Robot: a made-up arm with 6 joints. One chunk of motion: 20 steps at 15 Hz.
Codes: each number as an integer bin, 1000 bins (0 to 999) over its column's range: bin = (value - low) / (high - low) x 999, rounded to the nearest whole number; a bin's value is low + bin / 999 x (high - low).
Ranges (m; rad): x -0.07..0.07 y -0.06..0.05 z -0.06..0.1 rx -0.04..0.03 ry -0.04..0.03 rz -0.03..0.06
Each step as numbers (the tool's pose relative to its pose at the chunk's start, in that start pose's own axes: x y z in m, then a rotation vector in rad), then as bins.
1 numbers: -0.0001 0.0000 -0.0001 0.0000 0.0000 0.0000
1 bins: 499 545 374 571 571 333
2 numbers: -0.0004 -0.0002 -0.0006 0.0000 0.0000 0.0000
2 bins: 497 543 371 571 571 333
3 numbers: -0.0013 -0.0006 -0.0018 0.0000 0.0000 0.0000
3 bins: 490 539 363 571 571 333
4 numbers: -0.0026 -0.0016 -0.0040 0.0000 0.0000 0.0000
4 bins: 481 530 350 571 571 333
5 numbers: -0.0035 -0.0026 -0.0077 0.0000 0.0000 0.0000
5 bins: 475 521 327 571 571 333
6 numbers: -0.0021 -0.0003 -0.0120 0.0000 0.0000 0.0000
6 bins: 485 542 300 571 571 333
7 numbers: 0.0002 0.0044 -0.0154 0.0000 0.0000 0.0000
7 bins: 501 585 278 571 571 333
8 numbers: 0.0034 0.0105 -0.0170 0.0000 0.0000 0.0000
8 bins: 524 640 268 571 571 333
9 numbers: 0.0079 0.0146 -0.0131 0.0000 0.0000 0.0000
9 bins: 556 678 293 571 571 333
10 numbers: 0.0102 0.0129 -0.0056 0.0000 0.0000 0.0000
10 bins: 572 662 340 571 571 333
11 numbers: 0.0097 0.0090 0.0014 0.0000 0.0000 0.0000
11 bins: 569 627 383 571 571 333
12 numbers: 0.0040 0.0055 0.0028 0.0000 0.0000 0.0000
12 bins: 528 595 392 571 571 333
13 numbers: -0.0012 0.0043 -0.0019 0.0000 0.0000 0.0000
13 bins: 491 584 363 571 571 333
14 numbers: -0.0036 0.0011 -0.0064 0.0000 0.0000 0.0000
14 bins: 474 555 335 571 571 333
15 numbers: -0.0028 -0.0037 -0.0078 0.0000 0.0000 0.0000
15 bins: 480 511 326 571 571 333
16 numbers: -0.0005 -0.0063 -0.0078 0.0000 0.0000 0.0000
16 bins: 496 488 326 571 571 333
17 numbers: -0.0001 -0.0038 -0.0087 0.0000 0.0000 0.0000
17 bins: 499 510 320 571 571 333
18 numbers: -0.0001 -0.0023 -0.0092 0.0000 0.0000 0.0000
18 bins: 499 524 317 571 571 333
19 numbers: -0.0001 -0.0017 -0.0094 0.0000 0.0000 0.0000
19 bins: 499 529 316 571 571 333
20 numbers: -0.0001 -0.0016 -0.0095 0.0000 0.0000 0.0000
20 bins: 499 530 315 571 571 333
